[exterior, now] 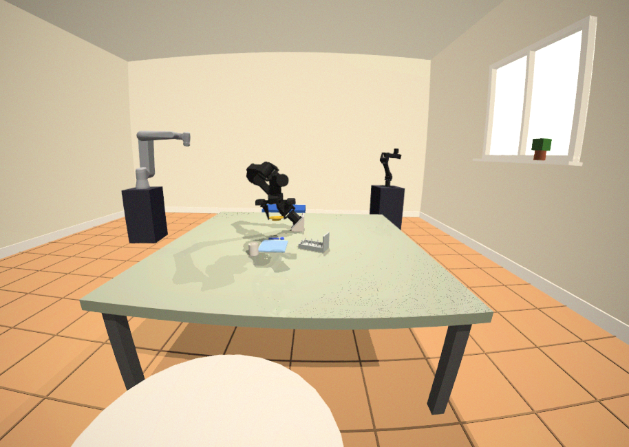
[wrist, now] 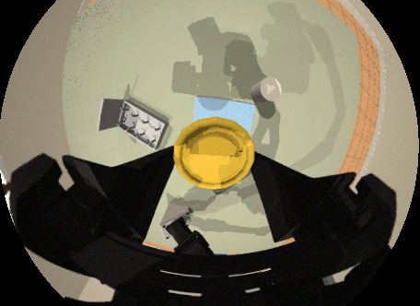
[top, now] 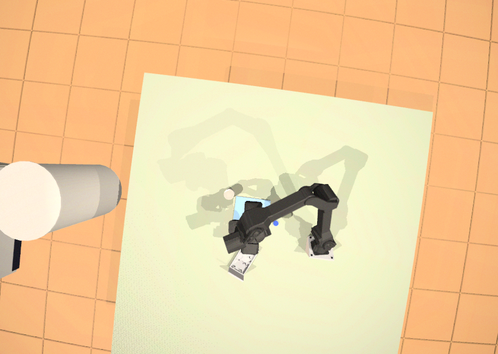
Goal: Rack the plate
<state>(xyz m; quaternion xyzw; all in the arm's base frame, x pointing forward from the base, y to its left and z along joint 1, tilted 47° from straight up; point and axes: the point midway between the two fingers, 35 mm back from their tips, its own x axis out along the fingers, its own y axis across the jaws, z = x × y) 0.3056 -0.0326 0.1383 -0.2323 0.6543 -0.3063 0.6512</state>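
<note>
Right now the grey dish rack is 18 cm to the left of my gripper tip, 12 cm below it and 2 cm ahead of it. Round my gripper tip: light blue mat (14 cm below, 2 cm to the right, 1 cm behind); yellow plate (1 cm above); white cup (11 cm below, 10 cm to the right, 8 cm ahead).
</note>
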